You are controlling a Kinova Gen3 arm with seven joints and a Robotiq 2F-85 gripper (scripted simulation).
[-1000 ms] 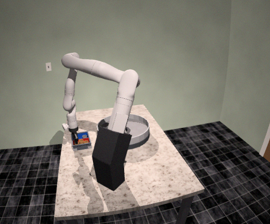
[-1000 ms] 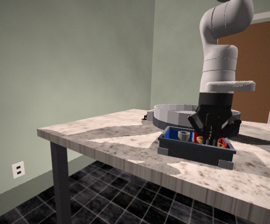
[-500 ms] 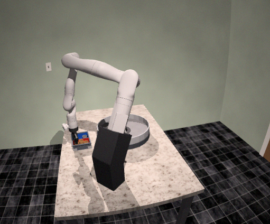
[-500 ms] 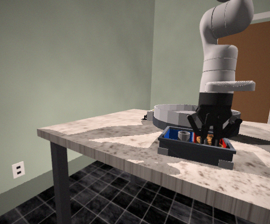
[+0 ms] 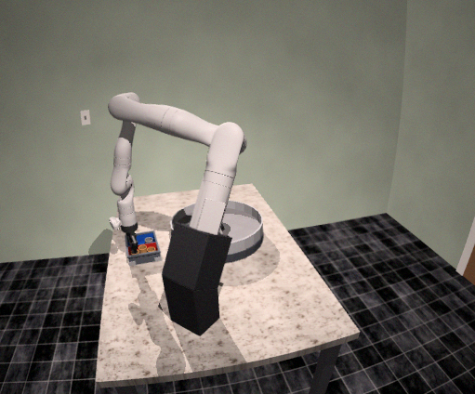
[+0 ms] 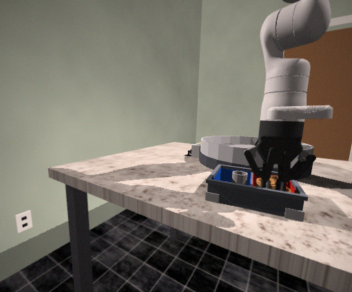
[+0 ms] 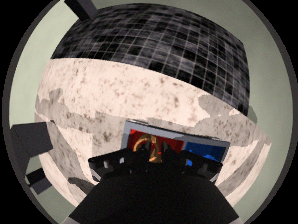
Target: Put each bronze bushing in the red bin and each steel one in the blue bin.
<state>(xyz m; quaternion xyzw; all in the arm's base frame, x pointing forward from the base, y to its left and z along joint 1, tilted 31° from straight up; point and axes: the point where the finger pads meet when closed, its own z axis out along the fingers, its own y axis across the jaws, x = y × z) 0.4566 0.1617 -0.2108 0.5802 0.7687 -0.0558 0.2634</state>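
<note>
The bin tray lies 40 mm to the right of my hand, 40 mm ahead of it and 20 mm below it. Round my hand: turntable: 390 mm to the right, 60 mm ahead, 10 mm above.
</note>
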